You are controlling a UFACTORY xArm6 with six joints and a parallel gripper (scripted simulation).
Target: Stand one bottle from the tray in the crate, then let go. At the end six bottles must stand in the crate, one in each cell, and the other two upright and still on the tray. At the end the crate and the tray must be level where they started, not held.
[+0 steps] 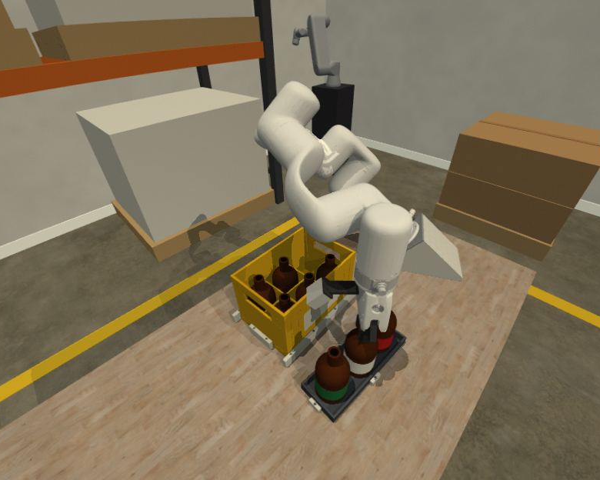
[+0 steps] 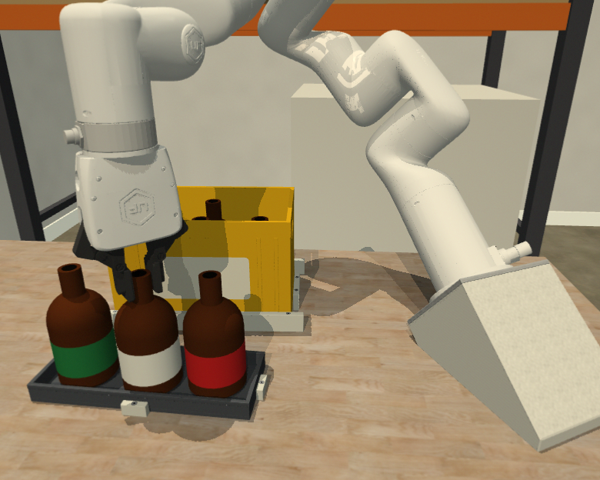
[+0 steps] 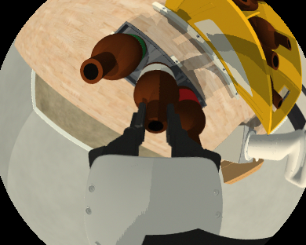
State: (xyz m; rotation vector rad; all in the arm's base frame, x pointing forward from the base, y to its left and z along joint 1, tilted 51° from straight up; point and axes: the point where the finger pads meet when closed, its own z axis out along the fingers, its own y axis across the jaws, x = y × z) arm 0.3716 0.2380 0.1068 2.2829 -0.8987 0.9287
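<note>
My hand is 140 mm above the dark tray. From my hand the other things lie so: yellow crate 230 mm to the right, 70 mm below, 50 mm behind.
</note>
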